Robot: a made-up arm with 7 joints.
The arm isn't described. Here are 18 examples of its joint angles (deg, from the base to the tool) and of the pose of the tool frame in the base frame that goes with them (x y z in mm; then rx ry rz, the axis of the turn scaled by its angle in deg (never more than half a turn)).
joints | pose
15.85 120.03 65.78 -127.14 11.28 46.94 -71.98 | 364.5 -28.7 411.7 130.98 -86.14 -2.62
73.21 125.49 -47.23 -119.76 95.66 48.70 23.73 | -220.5 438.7 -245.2 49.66 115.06 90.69
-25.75 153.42 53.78 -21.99 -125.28 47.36 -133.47 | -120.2 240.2 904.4 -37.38 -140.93 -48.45
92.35 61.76 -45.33 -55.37 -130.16 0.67 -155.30 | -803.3 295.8 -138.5 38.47 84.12 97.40
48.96 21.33 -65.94 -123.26 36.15 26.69 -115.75 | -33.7 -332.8 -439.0 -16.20 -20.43 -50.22
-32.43 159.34 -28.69 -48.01 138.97 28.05 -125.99 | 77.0 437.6 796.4 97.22 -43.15 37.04
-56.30 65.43 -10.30 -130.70 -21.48 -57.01 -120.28 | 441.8 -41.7 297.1 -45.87 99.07 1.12
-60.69 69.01 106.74 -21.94 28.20 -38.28 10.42 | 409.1 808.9 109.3 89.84 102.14 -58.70
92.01 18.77 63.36 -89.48 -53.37 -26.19 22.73 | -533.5 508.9 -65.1 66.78 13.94 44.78
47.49 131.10 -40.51 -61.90 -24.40 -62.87 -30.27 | 218.4 808.6 0.4 35.56 42.09 -87.61
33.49 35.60 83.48 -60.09 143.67 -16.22 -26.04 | -196.1 756.7 -269.5 81.33 108.57 -94.14
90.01 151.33 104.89 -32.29 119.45 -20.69 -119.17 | 752.3 413.2 196.8 59.23 -73.99 33.75
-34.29 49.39 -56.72 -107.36 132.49 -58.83 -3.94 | 545.1 -149.5 -321.2 -114.76 -4.79 52.87
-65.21 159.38 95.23 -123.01 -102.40 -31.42 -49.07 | -392.5 -293.5 135.4 -48.46 -29.83 -58.93
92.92 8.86 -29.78 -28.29 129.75 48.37 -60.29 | -845.7 -272.7 -262.7 41.24 -107.76 -134.06
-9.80 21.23 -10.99 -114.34 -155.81 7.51 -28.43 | 574.7 -63.6 -199.0 154.49 -83.33 -13.81
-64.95 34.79 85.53 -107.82 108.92 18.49 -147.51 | 248.3 562.4 231.3 2.53 -142.03 81.01
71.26 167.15 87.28 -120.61 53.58 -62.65 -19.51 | 480.4 -303.4 -10.7 -63.84 -53.48 -99.80
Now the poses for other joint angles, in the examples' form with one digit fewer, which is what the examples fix.
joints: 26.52 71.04 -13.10 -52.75 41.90 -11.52 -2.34
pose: 117 710 -483 17.7 -9.1 57.2
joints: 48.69 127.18 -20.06 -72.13 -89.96 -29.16 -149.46
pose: 293 715 -114 25.2 12.9 99.7
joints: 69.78 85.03 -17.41 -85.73 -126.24 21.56 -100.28
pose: -197 549 -454 -48.3 21.3 110.3
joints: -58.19 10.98 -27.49 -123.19 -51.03 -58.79 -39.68
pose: 427 -360 202 4.5 150.3 54.7
